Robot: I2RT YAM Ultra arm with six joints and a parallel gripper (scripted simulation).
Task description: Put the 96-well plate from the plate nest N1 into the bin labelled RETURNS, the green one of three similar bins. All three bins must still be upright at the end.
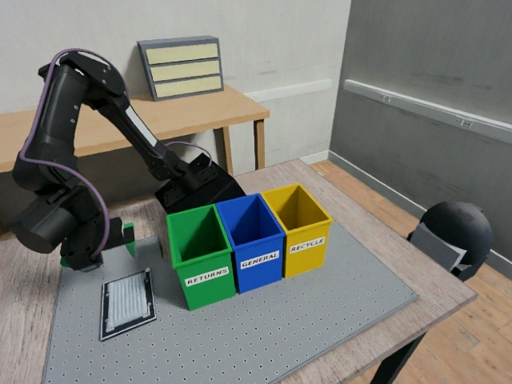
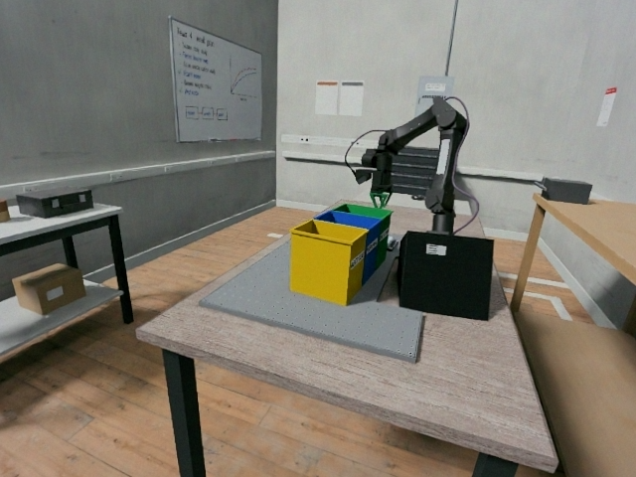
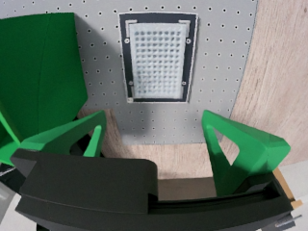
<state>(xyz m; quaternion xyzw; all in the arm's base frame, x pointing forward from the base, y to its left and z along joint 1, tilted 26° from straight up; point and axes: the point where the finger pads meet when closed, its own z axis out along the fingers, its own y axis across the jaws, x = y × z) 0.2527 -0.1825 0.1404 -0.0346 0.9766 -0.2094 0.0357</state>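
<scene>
The 96-well plate is 1 cm ahead of my hand and 14 cm below it. The rest, counted from my hand: green returns bin (1 cm ahead, 20 cm to the left, 6 cm below); then blue general bin (1 cm ahead, 33 cm to the left, 6 cm below); then black plate nest N1 (1 cm ahead, 15 cm below).
</scene>
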